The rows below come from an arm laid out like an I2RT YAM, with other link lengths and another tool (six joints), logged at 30 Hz.
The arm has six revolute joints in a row. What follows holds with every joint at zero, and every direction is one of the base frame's.
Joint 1 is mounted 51 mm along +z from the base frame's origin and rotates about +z.
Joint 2 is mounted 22.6 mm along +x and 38.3 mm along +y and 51.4 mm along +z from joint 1 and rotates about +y.
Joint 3 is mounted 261.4 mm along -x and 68.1 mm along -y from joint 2 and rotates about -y.
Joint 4 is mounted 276.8 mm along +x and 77.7 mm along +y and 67.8 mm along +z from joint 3 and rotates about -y.
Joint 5 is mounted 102.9 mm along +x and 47.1 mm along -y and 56.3 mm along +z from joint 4 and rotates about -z.
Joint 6 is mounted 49.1 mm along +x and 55.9 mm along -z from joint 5 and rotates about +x.
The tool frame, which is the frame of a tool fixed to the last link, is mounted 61 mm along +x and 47 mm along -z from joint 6; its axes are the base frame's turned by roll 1.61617, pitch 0.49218 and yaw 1.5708 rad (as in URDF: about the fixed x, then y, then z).
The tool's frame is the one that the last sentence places.
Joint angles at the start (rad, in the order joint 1, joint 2, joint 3, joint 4, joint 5, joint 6): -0.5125 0.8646 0.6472 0.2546 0.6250 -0.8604
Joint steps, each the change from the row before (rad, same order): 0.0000 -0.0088 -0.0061 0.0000 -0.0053 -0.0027; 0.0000 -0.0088 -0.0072 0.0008 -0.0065 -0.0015; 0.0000 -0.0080 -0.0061 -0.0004 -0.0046 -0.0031; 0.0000 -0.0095 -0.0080 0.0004 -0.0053 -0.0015; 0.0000 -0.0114 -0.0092 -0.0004 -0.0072 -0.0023; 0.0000 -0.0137 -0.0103 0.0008 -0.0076 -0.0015
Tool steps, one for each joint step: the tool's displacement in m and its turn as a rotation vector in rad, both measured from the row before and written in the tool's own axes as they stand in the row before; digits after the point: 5 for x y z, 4 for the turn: -0.00001 -0.00056 -0.00117 -0.0056 -0.0011 -0.0011; 0.00044 -0.00048 -0.00114 -0.0068 -0.0005 -0.0001; 0.00030 -0.00062 -0.00109 -0.0048 -0.0003 -0.0022; 0.00065 -0.00073 -0.00130 -0.0055 -0.0004 -0.0004; 0.00077 -0.00078 -0.00153 -0.0074 0.0000 -0.0013; 0.00044 -0.00084 -0.00182 -0.0082 -0.0018 0.0009
